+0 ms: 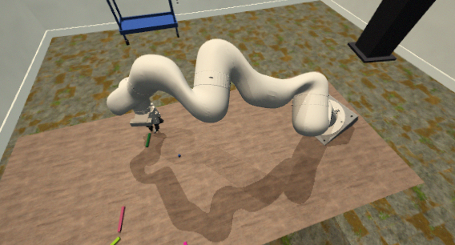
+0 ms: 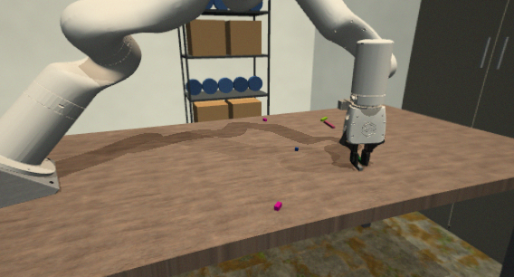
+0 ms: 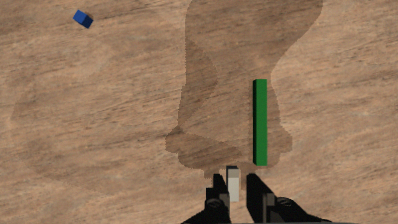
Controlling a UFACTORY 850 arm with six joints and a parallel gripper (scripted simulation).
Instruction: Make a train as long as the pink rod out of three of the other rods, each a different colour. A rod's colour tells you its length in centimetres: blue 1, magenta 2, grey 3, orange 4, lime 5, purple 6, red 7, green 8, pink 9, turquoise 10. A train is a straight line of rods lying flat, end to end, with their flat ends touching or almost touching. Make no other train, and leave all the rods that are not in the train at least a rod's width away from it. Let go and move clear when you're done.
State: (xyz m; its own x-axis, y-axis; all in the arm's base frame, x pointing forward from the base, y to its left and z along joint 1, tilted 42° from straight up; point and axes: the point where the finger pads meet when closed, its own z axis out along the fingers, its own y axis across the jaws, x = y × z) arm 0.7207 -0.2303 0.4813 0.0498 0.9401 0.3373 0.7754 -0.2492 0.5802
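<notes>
My gripper is now 30 mm above the grey rod. From my hand the other things lie so: blue rod 170 mm to the left, 130 mm behind, 30 mm below; green rod 60 mm to the left, 30 mm below, 30 mm ahead; pink rod 420 mm to the left, 90 mm ahead, 30 mm below.
</notes>
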